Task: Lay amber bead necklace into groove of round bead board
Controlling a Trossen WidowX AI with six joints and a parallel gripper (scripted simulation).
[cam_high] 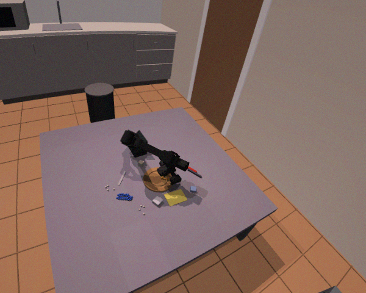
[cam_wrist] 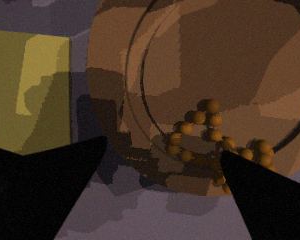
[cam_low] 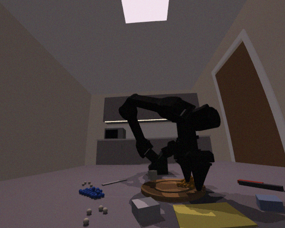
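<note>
My gripper tip is now 5 cm to the left of the round wooden bead board, 4 cm past it and 1 cm above it. Round my gripper tip: blue block: 14 cm ahead, 10 cm to the left, 1 cm below; then grey block: 15 cm to the right, 10 cm ahead, 1 cm below; then yellow pad: 13 cm ahead, 3 cm to the right, 2 cm below.
</note>
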